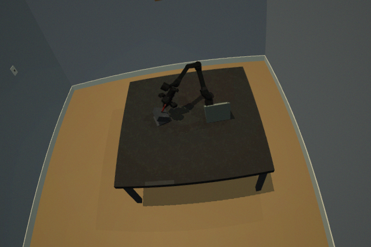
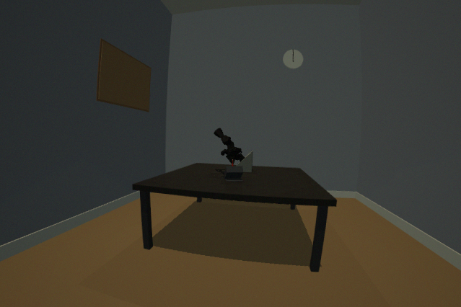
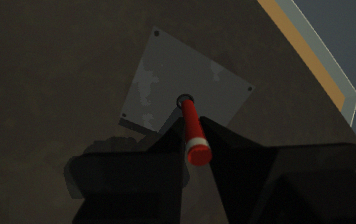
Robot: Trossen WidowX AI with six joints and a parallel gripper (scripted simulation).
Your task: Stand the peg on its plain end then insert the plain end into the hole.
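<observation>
My gripper tip is 40 mm short of the grey sloped panel, 20 mm to the right of it and 60 mm above it. From my gripper tip the other things lie so: peg (10 mm behind, 10 mm above).
</observation>
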